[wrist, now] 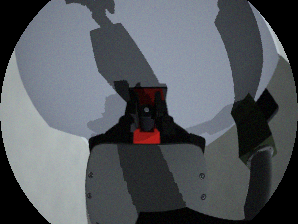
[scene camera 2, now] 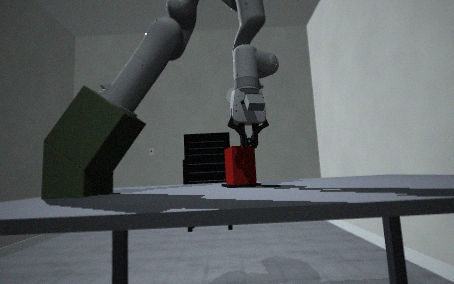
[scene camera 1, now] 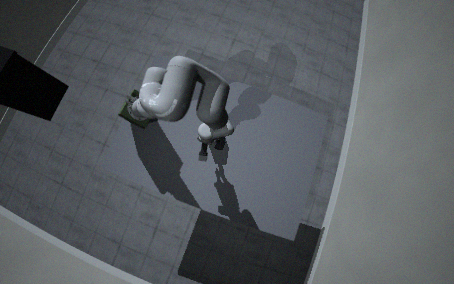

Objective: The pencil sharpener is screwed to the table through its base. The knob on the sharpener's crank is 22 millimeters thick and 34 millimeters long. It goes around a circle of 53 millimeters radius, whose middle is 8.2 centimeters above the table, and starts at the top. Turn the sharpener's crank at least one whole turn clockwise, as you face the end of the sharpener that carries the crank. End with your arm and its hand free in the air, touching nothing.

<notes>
In view: the gripper [scene camera 2: 249, 148].
The gripper also shows in the wrist view [wrist: 146, 99].
</notes>
